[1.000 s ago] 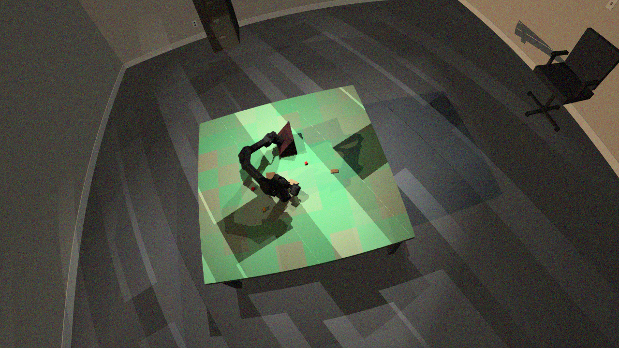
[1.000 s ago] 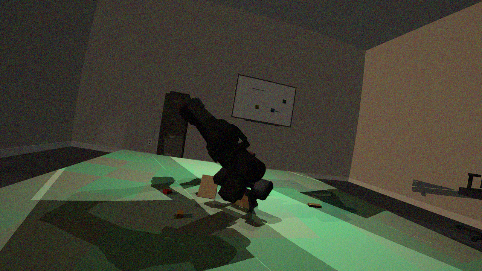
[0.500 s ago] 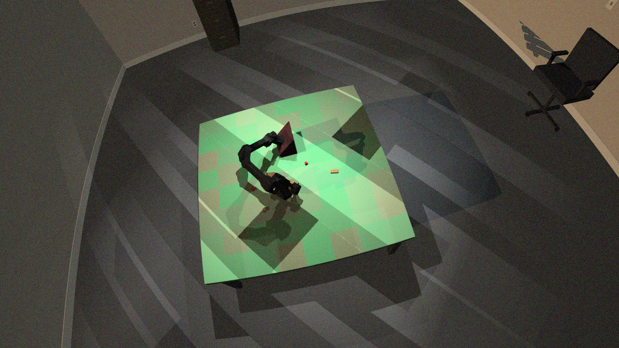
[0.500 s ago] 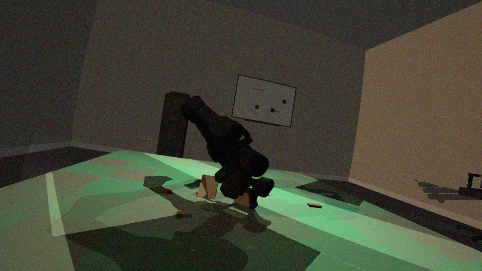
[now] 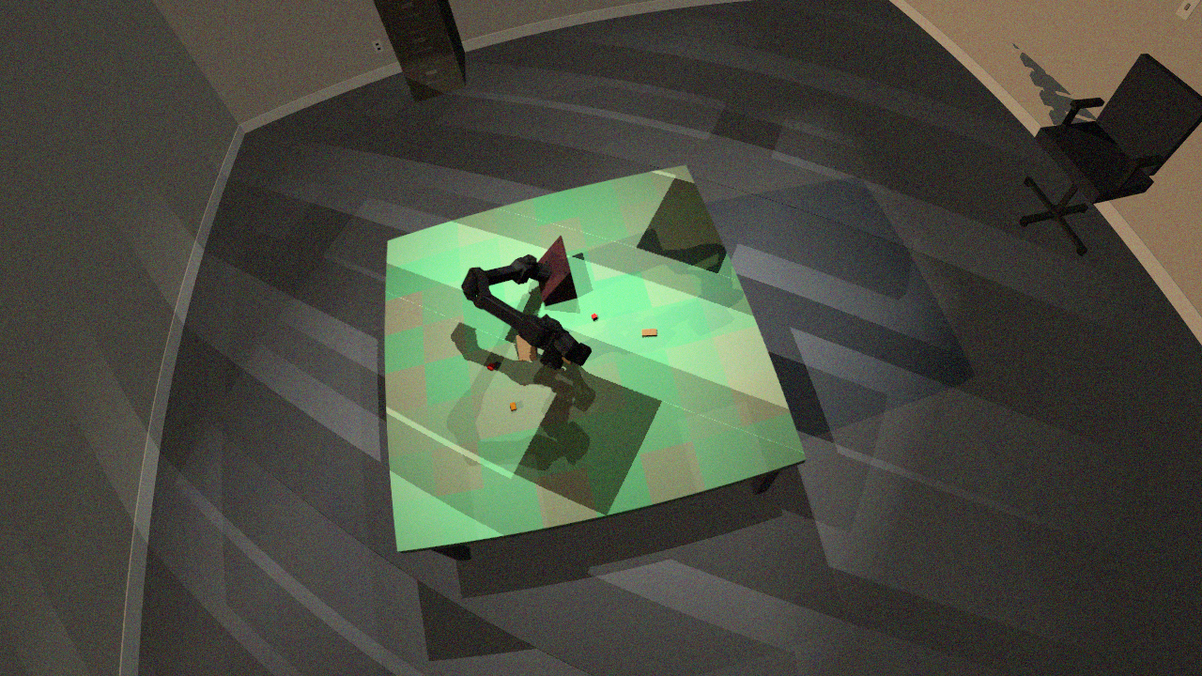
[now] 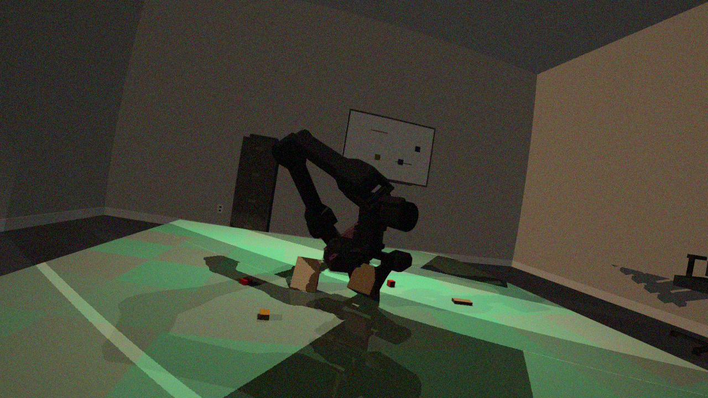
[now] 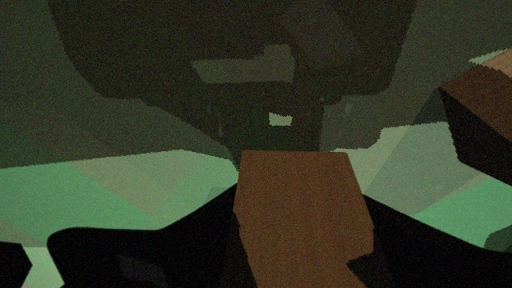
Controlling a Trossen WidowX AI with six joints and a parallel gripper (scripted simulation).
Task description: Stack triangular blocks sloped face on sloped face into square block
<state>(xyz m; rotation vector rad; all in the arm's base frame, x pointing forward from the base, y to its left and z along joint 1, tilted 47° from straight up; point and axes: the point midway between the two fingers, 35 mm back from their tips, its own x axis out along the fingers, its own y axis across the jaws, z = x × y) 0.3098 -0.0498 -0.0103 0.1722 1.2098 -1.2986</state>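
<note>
The small red cube lies 11 cm behind my gripper tip, 13 cm to the left of it and 2 cm below it. Round my gripper tip: flat brown tile 2 cm ahead, 27 cm to the left, 2 cm below; orange cube 10 cm ahead, 22 cm to the right, 2 cm below.
</note>
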